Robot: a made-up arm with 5 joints.
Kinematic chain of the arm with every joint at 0, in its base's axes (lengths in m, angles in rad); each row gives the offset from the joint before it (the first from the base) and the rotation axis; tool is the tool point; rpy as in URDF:
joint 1: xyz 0 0 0.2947 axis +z
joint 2: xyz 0 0 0 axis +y
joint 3: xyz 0.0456 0 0.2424 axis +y
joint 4: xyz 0.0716 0 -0.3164 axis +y
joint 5: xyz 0.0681 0 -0.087 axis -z
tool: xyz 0 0 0 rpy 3.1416 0 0
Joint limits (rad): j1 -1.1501..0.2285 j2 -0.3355..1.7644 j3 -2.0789..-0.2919 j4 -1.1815..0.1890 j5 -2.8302..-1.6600
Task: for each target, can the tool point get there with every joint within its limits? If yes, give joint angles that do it. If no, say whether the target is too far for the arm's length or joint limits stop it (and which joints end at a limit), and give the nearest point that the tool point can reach.
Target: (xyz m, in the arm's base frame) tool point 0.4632 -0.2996 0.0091
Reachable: yes | joints -0.5741 1.3282 -1.7962 0.0257 -1.8281
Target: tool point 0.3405 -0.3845 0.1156
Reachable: yes | joints -0.8461 1.1169 -1.4458 -0.8705 -2.0955
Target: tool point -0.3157 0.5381 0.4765
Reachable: no: joint limits stop it (at a limit: joint 2, joint 3, joint 4) | nearest point -0.0868 0.1480 0.0411 | short by 0.628 m
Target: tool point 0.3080 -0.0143 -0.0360
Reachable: yes | joints -0.0464 1.2216 -0.8927 -0.7836 -2.5740
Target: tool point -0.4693 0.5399 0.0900
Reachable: no: too far | nearest point -0.1125 0.1295 0.0411 | short by 0.546 m
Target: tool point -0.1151 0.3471 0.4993
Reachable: no: joint limits stop it (at a limit: joint 1, joint 2, joint 3, joint 4) | nearest point 0.2683 0.0624 0.4112 | short by 0.486 m
